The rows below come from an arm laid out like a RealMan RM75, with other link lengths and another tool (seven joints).
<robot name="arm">
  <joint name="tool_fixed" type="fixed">
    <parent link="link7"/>
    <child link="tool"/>
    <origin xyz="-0.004 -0.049 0.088" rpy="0.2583 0 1.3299"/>
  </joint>
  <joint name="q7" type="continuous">
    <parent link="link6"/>
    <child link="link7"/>
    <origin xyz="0 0 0.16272"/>
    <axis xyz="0 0 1"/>
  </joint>
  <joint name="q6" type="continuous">
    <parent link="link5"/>
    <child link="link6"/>
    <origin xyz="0 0 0"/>
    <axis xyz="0 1 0"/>
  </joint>
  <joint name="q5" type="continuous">
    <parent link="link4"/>
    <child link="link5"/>
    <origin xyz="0 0 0.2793"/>
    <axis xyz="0 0 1"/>
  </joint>
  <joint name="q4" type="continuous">
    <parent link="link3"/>
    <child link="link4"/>
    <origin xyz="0 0 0"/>
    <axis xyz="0 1 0"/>
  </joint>
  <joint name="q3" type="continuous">
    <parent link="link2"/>
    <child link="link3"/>
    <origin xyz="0 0 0.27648"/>
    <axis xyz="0 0 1"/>
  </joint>
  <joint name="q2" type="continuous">
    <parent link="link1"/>
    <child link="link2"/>
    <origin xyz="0 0 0"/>
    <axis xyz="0 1 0"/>
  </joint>
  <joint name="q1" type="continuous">
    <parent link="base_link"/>
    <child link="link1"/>
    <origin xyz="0 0 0.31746"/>
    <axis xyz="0 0 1"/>
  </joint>
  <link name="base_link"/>
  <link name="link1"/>
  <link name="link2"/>
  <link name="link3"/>
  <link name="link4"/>
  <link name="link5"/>
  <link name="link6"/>
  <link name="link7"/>
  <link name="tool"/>
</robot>
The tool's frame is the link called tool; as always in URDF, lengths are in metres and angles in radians. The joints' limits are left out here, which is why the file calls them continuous.
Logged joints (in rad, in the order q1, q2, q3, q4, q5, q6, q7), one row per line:
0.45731 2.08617 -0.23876 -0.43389 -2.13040 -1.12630 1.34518
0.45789 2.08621 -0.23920 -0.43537 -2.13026 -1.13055 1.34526
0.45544 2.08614 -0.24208 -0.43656 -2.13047 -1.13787 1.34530
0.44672 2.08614 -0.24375 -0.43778 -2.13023 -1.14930 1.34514
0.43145 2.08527 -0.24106 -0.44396 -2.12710 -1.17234 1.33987
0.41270 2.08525 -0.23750 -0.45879 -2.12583 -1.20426 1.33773
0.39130 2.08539 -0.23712 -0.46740 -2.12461 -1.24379 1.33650
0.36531 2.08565 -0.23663 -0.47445 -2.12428 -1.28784 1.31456
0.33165 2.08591 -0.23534 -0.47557 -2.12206 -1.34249 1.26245
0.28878 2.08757 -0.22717 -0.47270 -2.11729 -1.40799 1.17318
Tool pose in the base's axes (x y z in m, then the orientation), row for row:
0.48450 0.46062 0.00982 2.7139 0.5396 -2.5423
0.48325 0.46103 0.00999 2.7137 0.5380 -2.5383
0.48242 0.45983 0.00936 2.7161 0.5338 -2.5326
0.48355 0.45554 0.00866 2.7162 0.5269 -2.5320
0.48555 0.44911 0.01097 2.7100 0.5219 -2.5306
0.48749 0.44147 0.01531 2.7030 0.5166 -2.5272
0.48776 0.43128 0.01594 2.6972 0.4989 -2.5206
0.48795 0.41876 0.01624 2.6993 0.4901 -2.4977
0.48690 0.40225 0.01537 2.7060 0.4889 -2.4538
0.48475 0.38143 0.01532 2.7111 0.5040 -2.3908
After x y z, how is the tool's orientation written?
As angles about the fixed x, y, z axes (roll, pitch, yaw), in radians.
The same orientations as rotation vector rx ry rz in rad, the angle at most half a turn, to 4 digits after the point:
-0.9340 2.4843 0.7660
-0.9395 2.4848 0.7673
-0.9464 2.4879 0.7654
-0.9476 2.4950 0.7646
-0.9519 2.4989 0.7725
-0.9591 2.5024 0.7821
-0.9709 2.5183 0.7894
-1.0014 2.5210 0.7919
-1.0580 2.5092 0.7952
-1.1384 2.4716 0.8091

